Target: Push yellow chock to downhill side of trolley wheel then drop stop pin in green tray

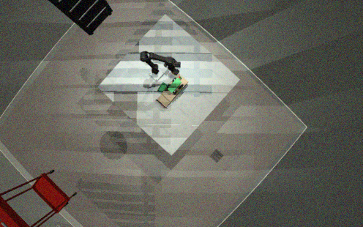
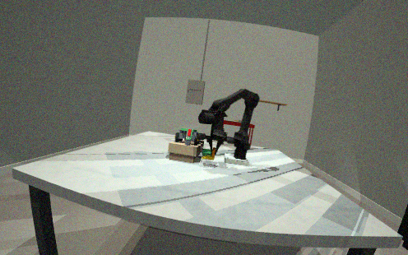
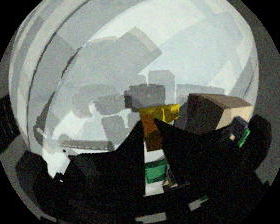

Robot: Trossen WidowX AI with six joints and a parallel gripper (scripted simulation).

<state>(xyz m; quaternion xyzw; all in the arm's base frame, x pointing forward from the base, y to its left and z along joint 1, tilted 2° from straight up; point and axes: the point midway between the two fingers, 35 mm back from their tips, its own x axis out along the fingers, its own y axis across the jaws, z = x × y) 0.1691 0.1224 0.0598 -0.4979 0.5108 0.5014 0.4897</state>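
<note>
My gripper tip is now 15 cm short of the green trolley, 13 cm to the left of it and 6 cm below it. Also, from my gripper tip: red-headed stop pin (14 cm ahead, 7 cm above, 2 cm to the right); then yellow chock (2 cm ahead, 1 cm below); then tan ramp (15 cm ahead, 14 cm to the right, 1 cm below).
</note>
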